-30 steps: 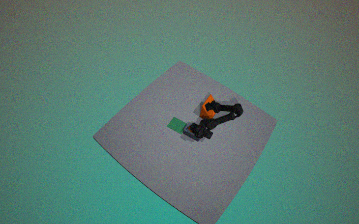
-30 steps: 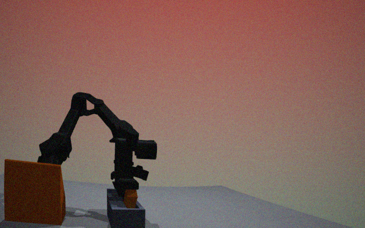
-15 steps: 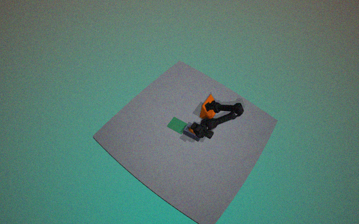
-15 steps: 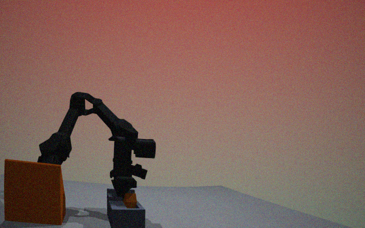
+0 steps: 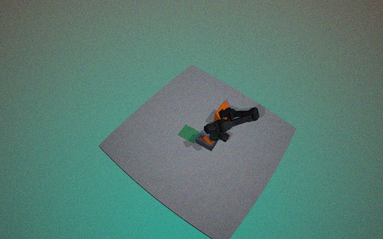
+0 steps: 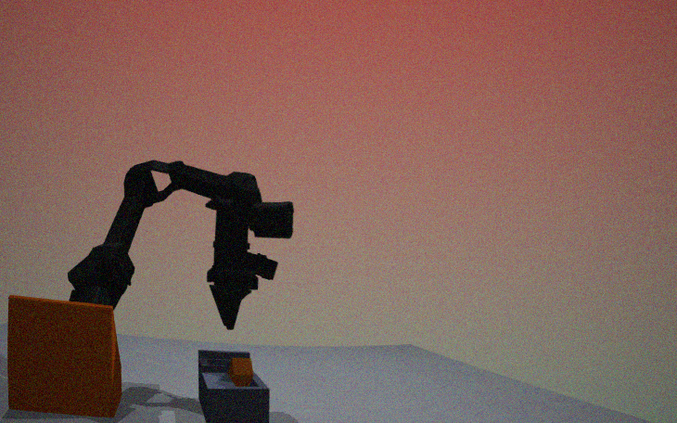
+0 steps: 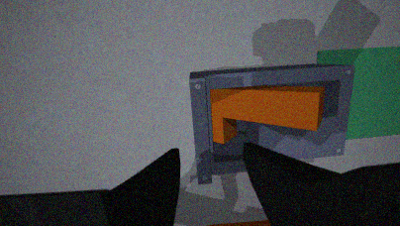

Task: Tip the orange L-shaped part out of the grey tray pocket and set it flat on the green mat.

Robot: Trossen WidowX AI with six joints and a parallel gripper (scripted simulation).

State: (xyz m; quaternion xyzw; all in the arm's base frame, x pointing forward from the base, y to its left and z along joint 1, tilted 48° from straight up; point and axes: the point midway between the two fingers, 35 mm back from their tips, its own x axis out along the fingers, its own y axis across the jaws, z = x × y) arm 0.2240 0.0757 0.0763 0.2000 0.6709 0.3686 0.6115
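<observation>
The orange L-shaped part lies 90 mm below my gripper tip and 40 mm to the right of it. The rest, counted from my gripper tip: green mat 220 mm to the right, 150 mm below, 40 mm ahead.
</observation>
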